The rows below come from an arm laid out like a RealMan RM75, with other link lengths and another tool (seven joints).
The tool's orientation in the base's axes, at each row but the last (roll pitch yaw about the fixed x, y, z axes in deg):
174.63, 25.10, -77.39
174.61, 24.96, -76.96
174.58, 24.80, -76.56
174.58, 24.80, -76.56
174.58, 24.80, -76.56
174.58, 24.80, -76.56
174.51, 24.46, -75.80
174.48, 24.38, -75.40
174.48, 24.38, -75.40
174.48, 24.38, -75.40
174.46, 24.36, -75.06
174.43, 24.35, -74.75
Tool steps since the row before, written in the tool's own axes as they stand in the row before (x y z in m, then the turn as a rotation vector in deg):
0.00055, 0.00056, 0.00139, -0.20, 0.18, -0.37
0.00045, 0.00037, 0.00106, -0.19, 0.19, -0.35
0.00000, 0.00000, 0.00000, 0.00, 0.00, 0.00
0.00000, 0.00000, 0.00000, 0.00, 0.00, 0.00
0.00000, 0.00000, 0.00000, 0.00, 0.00, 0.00
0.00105, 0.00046, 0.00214, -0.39, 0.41, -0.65
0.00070, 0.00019, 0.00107, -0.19, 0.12, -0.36
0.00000, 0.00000, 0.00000, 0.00, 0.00, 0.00
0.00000, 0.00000, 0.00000, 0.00, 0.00, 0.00
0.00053, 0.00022, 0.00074, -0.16, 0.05, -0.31
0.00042, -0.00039, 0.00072, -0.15, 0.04, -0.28
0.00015, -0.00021, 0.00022, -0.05, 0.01, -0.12
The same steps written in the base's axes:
-0.00069, -0.00008, -0.00144, -0.14, -0.01, 0.43
-0.00046, -0.00008, -0.00112, -0.16, -0.02, 0.41
0.00000, 0.00000, 0.00000, 0.00, 0.00, 0.00
0.00000, 0.00000, 0.00000, 0.00, 0.00, 0.00
0.00000, 0.00000, 0.00000, 0.00, 0.00, 0.00
-0.00062, -0.00023, -0.00233, -0.35, -0.02, 0.79
-0.00023, -0.00027, -0.00124, -0.09, 0.00, 0.42
0.00000, 0.00000, 0.00000, 0.00, 0.00, 0.00
0.00000, 0.00000, 0.00000, 0.00, 0.00, 0.00
-0.00023, -0.00025, -0.00087, -0.02, 0.01, 0.35
0.00033, 0.00001, -0.00086, -0.02, 0.02, 0.32
0.00019, 0.00001, -0.00028, 0.00, 0.00, 0.13

